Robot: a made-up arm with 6 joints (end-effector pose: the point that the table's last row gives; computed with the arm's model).
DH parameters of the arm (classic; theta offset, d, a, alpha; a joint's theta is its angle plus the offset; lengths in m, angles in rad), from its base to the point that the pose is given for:
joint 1: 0 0.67 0.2 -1.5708
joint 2: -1.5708 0 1.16 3.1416
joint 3: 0 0 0.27 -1.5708
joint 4: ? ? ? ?
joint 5: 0 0 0 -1.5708
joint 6: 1.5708 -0.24 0 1.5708
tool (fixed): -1.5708 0 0 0
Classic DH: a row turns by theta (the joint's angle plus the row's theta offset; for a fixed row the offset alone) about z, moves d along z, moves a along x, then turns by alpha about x.
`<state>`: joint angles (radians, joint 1 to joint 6).
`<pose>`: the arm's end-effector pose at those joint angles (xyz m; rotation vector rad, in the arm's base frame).
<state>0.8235 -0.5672 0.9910 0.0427 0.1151 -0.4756</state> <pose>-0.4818 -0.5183 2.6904 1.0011 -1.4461 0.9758</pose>
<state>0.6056 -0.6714 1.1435 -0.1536 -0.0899 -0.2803</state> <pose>-0.8356 -0.5746 2.5263 0.8248 -1.5746 0.8253</pose>
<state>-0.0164 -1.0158 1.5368 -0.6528 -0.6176 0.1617</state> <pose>-1.7008 0.1123 1.7017 -0.1298 -1.9108 0.6001</pose>
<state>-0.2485 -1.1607 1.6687 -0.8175 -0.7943 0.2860</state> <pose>-1.7452 0.5717 1.2844 -0.6401 -1.9430 0.5122</pose>
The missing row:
joint 4: 0 -0.8 0 1.5708
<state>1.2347 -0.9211 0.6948 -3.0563 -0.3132 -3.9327</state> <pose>-0.3731 -1.0490 2.3835 1.6110 -1.3936 1.4829</pose>
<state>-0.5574 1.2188 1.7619 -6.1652 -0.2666 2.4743</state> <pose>1.7484 -1.0986 1.7804 -2.5432 0.6614 -0.5720</pose>
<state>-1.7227 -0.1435 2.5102 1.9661 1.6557 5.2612</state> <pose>0.3298 0.6961 2.0264 2.9745 -0.6379 0.4547</pose>
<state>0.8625 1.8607 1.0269 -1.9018 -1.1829 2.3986</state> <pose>1.2480 1.7799 -0.0912 -0.0409 0.1019 1.9308</pose>
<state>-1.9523 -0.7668 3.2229 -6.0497 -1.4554 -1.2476</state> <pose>0.3672 1.0635 0.8594 -1.2301 -1.5817 0.3356</pose>
